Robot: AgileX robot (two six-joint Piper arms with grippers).
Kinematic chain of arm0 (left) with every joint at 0, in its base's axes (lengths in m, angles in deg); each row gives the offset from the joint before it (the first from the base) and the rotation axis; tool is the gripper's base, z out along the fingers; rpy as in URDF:
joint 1: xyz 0 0 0.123 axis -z
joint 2: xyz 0 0 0 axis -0.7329 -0.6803 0
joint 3: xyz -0.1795 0.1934 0.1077 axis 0.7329 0.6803 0
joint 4: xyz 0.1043 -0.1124 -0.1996 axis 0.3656 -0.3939 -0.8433
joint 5: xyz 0 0 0 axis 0.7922 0.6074 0.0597
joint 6: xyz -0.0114 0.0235 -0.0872 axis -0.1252 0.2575 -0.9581
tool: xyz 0 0 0 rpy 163.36 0.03 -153.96
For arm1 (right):
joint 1: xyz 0 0 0.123 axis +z
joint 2: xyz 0 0 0 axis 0.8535 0.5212 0
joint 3: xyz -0.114 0.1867 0.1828 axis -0.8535 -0.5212 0
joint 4: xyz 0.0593 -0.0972 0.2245 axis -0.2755 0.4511 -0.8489
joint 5: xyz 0 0 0 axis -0.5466 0.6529 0.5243
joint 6: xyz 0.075 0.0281 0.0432 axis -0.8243 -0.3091 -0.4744
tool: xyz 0 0 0 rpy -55.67 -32.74 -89.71
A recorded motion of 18 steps. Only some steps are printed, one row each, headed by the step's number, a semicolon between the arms.
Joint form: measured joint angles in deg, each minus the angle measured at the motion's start. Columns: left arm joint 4, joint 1, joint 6, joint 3, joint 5, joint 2; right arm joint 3, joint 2, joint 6, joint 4, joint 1, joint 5.
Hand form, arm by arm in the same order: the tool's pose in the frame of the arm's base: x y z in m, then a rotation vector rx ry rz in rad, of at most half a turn. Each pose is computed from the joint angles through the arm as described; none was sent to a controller.
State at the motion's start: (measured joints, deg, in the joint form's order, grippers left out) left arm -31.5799 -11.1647 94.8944 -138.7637 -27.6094 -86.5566; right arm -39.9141 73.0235 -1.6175 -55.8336 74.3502 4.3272
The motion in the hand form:
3: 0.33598 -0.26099 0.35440 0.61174 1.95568 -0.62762; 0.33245 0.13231 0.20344 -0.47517 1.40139 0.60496
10: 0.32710 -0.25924 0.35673 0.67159 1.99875 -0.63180; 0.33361 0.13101 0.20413 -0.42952 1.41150 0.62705
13: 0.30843 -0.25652 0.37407 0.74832 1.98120 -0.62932; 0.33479 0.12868 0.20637 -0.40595 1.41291 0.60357
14: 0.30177 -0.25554 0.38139 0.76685 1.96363 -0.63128; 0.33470 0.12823 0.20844 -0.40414 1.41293 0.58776
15: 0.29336 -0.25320 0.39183 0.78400 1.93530 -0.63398; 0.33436 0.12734 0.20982 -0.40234 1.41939 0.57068
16: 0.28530 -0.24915 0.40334 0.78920 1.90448 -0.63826; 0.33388 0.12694 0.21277 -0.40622 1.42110 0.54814
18: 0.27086 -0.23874 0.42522 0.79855 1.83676 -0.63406; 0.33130 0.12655 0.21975 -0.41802 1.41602 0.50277
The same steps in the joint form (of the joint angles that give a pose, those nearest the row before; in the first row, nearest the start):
3: 0.00 0.00 0.00 0.00 0.00 0.00; 0.00 0.13 -0.43 -0.20 0.00 0.08
10: 0.23 0.14 0.57 0.00 4.76 1.15; 0.04 0.13 -2.34 -1.43 0.00 0.12
13: 1.31 1.18 1.59 0.00 8.55 4.28; 0.04 -0.28 -1.55 -3.25 0.00 -0.51
14: 1.47 1.62 2.00 0.00 9.19 5.46; 0.05 -0.74 -0.84 -3.92 0.10 -1.15
15: 1.58 2.07 2.55 0.00 9.72 7.09; -0.07 -1.23 -0.18 -4.55 0.15 -2.06
16: 1.62 2.32 2.85 0.00 10.01 8.87; -0.07 -1.94 0.87 -5.20 0.30 -3.16
18: 1.72 2.43 4.08 0.00 10.28 12.32; -0.29 -3.61 3.34 -6.56 0.72 -4.96

